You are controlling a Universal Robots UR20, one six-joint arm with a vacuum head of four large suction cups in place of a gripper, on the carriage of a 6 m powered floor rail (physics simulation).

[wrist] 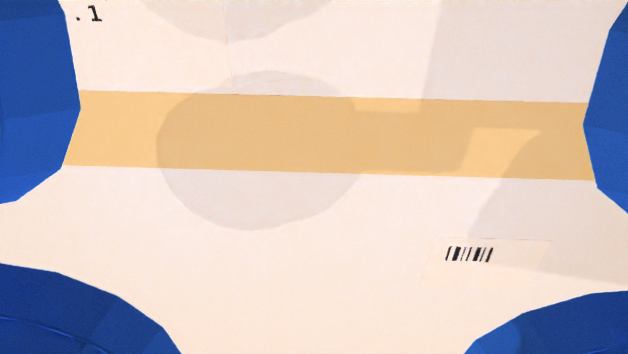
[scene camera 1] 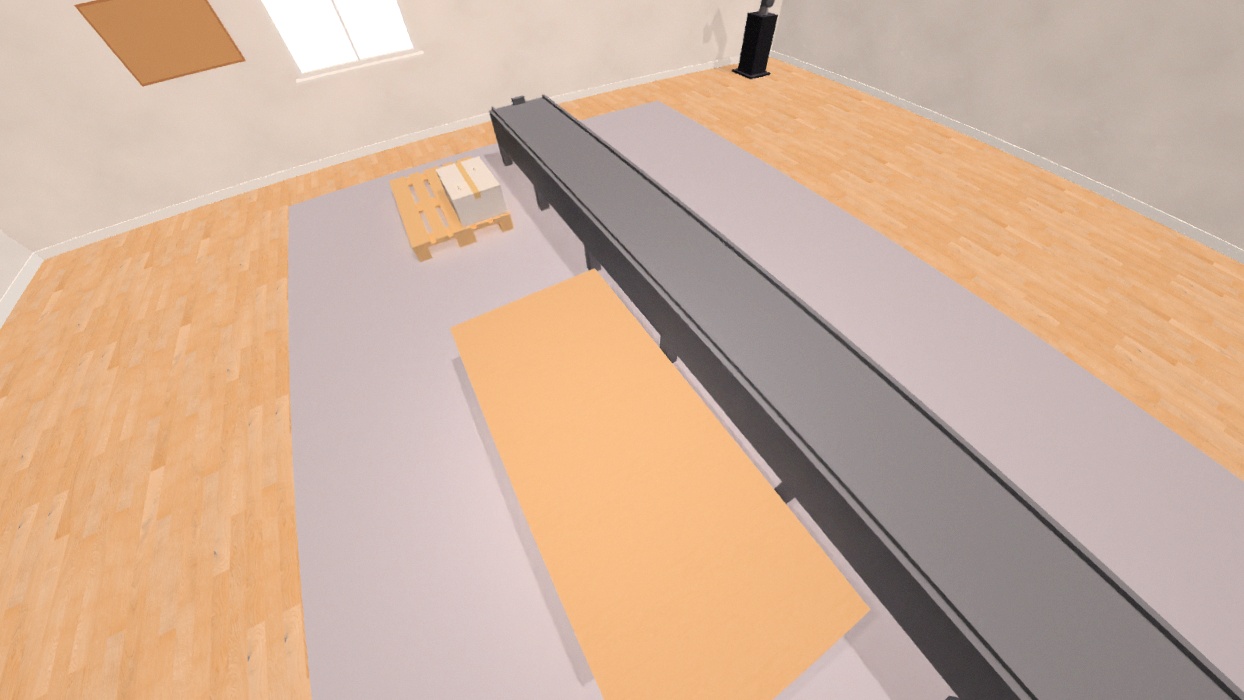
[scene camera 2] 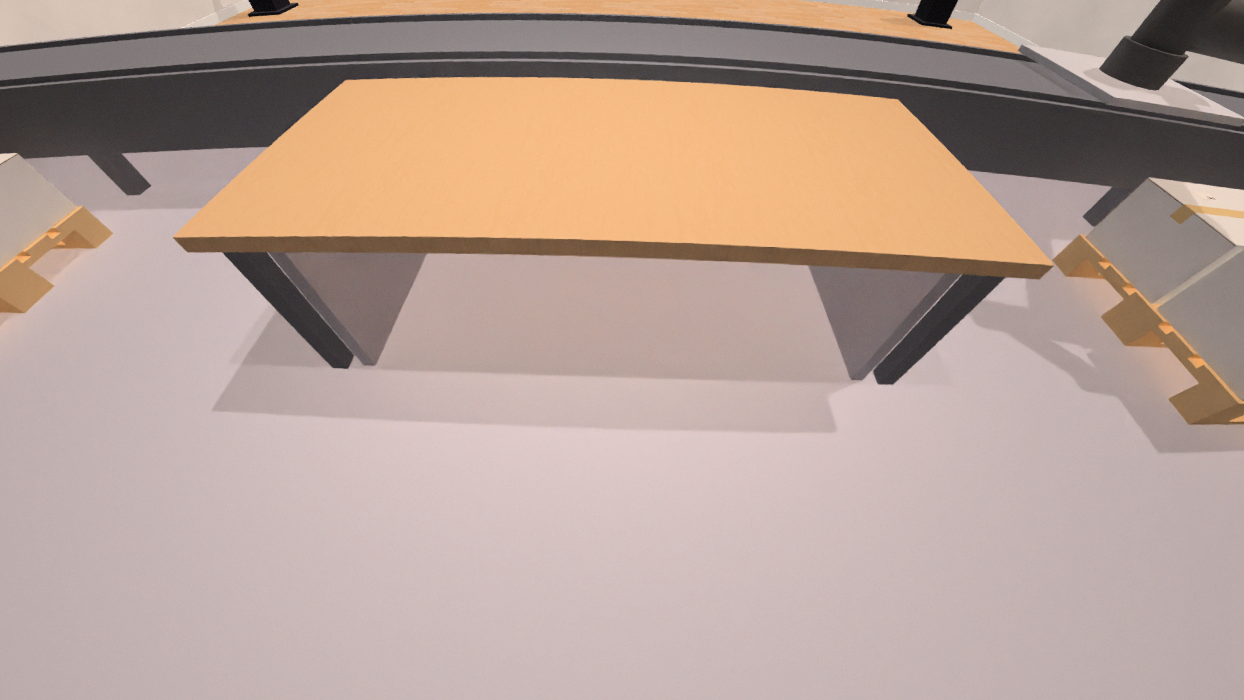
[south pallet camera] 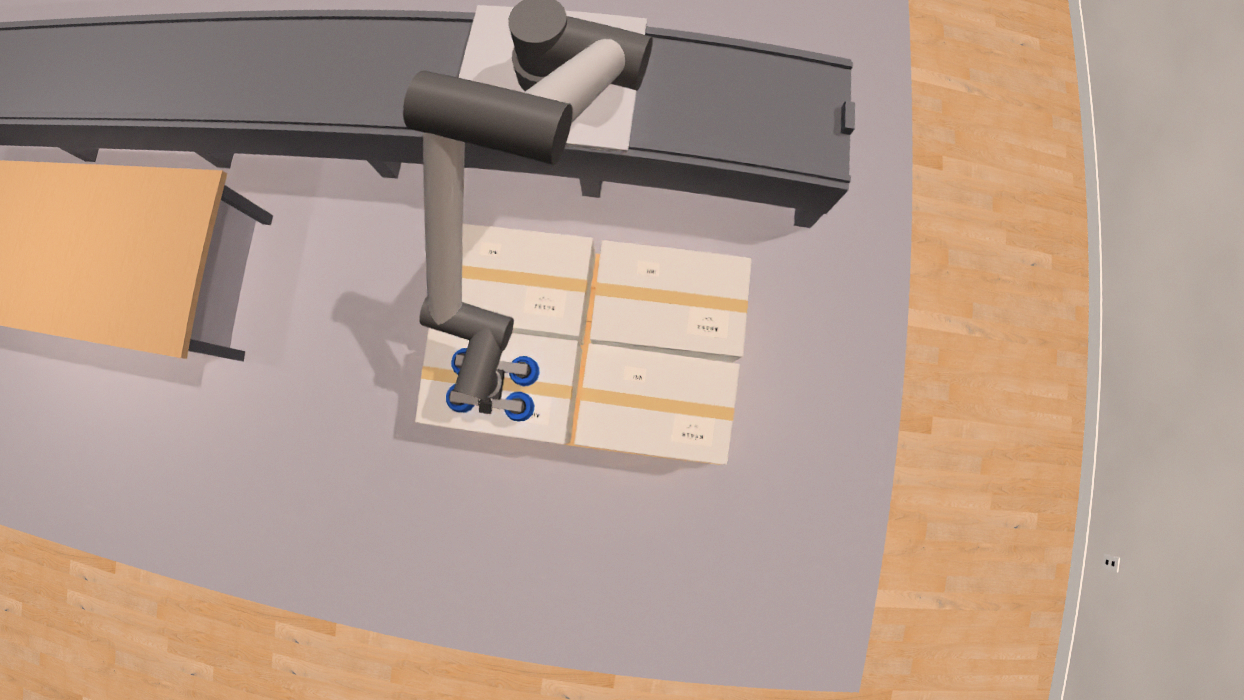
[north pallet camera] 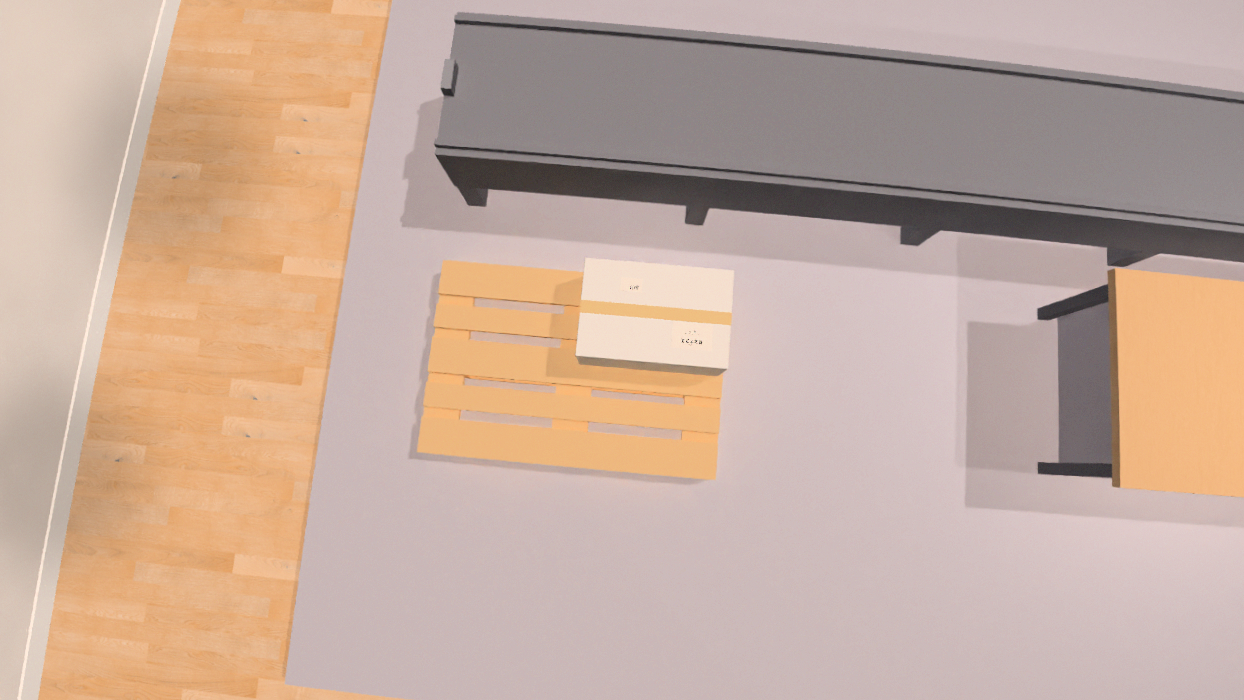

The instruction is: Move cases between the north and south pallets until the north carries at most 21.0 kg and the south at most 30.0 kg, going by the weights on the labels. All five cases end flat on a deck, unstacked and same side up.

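Pixels of known places: hand at its tool point: [wrist: 322,250]; arm's base at its link origin: [scene camera 2: 1128,78] [south pallet camera: 547,71].
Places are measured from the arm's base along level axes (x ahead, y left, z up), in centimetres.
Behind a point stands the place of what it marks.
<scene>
My vacuum head [south pallet camera: 491,383] @(y -0.3, x 121.5, z -2.9 cm) hangs above the front left case [south pallet camera: 556,365] @(y 19.7, x 110.9, z -13.2 cm) [wrist: 300,305] @(y 1.0, x 104.7, z -13.2 cm) on the south pallet [south pallet camera: 584,348] @(y 26.8, x 100.1, z -42.5 cm) [scene camera 2: 1130,317] @(y -32.0, x 99.7, z -49.4 cm). Its cups look apart from the lid, their shadows lie across it, and it holds no case. In the wrist view, ".1" and a barcode show on this lid; the rest of the weight is hidden. The south pallet also bears a back left case [south pallet camera: 556,261] @(y 13.7, x 72.1, z -14.8 cm), partly behind my arm, a back right case [south pallet camera: 652,322] @(y 52.2, x 90.5, z -14.0 cm) and a front right case [south pallet camera: 643,426] @(y 53.9, x 128.5, z -17.6 cm). A white case [scene camera 1: 474,200] @(y -453.4, x 83.1, z -23.4 cm) [north pallet camera: 656,343] @(y -480.7, x 91.4, z -17.8 cm) lies flat on the north pallet [scene camera 1: 407,213] @(y -502.7, x 134.4, z -42.6 cm) [north pallet camera: 565,448] @(y -512.3, x 133.0, z -42.6 cm).
A wooden table [scene camera 1: 626,435] @(y -222.5, x 84.5, z -4.0 cm) [scene camera 2: 608,165] @(y -226.5, x 103.4, z -4.0 cm) [north pallet camera: 1183,383] @(y -288.9, x 90.9, z -4.0 cm) [south pallet camera: 95,252] @(y -194.0, x 90.9, z -4.0 cm) stands between the pallets. The dark floor rail [scene camera 1: 695,243] [north pallet camera: 782,113] [south pallet camera: 217,78] runs behind them. The arm's carriage [south pallet camera: 608,130] @(y 26.9, x 22.9, z 0.0 cm) is at the south end. The north pallet's slats are bare beside and in front of its case.
</scene>
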